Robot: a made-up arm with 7 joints.
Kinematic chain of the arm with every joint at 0, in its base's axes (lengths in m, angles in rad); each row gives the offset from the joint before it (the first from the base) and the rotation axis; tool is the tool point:
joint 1: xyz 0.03 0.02 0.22 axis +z
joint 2: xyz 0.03 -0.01 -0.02 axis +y
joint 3: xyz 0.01 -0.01 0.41 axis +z
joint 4: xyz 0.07 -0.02 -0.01 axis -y
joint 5: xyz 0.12 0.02 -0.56 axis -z
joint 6: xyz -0.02 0.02 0 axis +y
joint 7: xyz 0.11 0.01 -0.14 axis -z
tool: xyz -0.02 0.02 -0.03
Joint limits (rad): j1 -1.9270..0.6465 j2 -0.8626..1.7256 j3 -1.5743..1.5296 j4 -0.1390..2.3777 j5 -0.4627..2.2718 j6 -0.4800..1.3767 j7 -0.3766..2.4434
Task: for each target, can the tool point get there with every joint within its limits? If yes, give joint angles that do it. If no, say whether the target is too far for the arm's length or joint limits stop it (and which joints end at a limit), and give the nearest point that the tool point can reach.
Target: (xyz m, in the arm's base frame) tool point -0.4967 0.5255 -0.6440
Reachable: no: joint limits stop it (at a limit: joint 1, joint 2, joint 5) | nearest point -0.2470 0.4561 -0.4306 | short by 0.336 m
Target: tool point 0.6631 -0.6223 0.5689
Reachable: yes | joints -1.5774 0.1380 0.8223 1.4340 0.0272 0.3928 1.4951
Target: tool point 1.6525 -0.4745 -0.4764
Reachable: no: too far | nearest point 1.1174 -0.3114 -0.2491 | short by 0.604 m
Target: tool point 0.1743 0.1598 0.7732
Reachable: no: joint limits stop it (at a limit: joint 1, joint 2, joint 5, joint 6, joint 7) | nearest point 0.2833 0.2590 0.8609 | short by 0.171 m
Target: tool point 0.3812 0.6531 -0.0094
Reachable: yes | joints 0.3489 0.3526 0.6165 0.8096 1.5047 0.9798 1.9973
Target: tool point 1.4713 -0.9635 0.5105
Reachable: no: too far | nearest point 1.0257 -0.6594 0.4127 | short by 0.548 m
